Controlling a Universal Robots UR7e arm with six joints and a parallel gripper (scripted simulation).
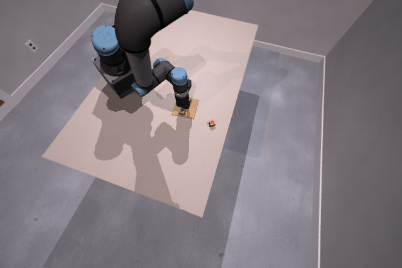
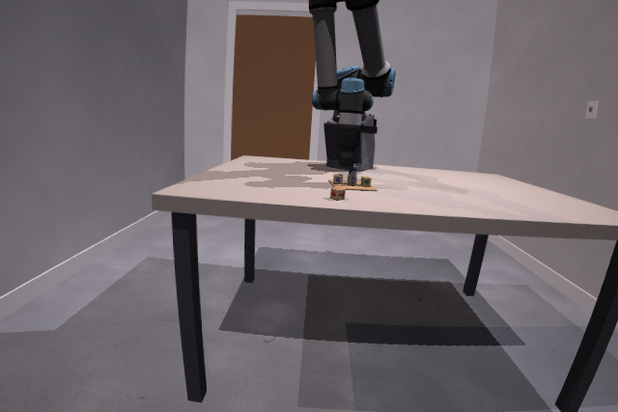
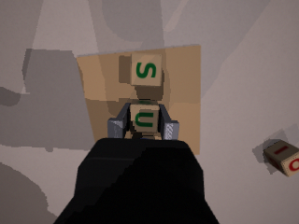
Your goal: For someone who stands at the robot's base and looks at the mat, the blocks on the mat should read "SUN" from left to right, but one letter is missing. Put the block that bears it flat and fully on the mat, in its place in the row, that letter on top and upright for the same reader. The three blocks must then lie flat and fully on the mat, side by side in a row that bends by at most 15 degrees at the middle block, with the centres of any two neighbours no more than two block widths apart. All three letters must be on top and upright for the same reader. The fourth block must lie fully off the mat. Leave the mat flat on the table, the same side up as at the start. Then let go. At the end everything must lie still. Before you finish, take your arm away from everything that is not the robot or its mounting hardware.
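My gripper is now 2 cm above the tan mat. Round my hand: N block (5 cm to the right).
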